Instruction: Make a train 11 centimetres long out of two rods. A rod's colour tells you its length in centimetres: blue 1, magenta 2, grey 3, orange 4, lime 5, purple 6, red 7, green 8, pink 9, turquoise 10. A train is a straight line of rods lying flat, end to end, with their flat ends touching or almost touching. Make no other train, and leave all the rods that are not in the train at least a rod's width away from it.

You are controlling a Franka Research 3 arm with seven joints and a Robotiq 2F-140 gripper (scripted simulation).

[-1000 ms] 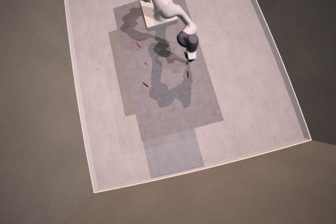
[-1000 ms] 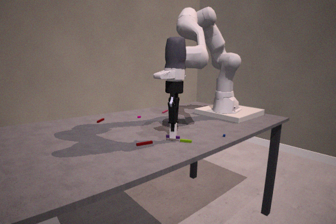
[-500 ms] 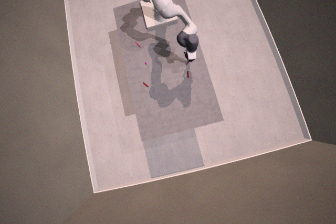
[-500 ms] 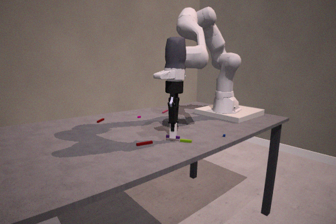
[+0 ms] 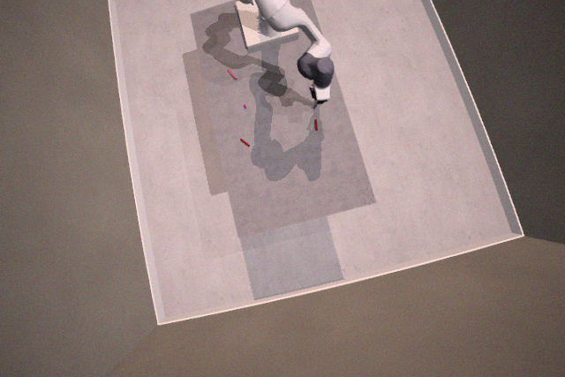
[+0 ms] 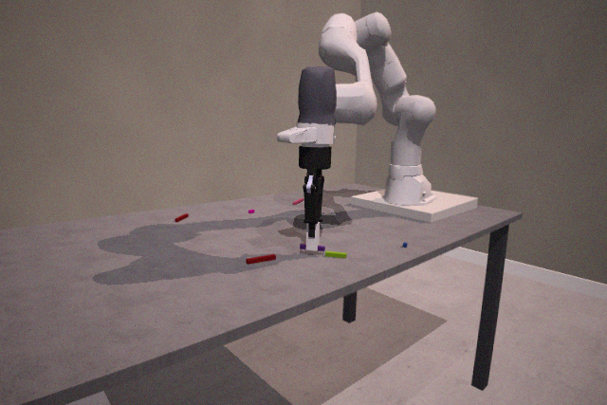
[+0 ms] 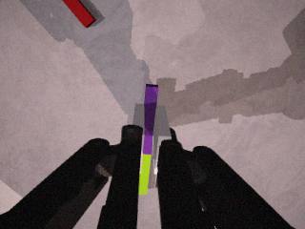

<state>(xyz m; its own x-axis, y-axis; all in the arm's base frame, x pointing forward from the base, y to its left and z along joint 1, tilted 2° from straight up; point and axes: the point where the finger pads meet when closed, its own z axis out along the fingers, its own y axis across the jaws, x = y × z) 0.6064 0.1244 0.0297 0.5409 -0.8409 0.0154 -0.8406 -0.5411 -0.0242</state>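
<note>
Now: hand 30 mm above the purple rod. The rest, counted from my hand: red rod 120 mm ahead, 40 mm to the right, 40 mm below; blue rod 230 mm behind, 120 mm to the left, 40 mm below; lime rod 30 mm behind, 50 mm to the left, 40 mm below.
</note>
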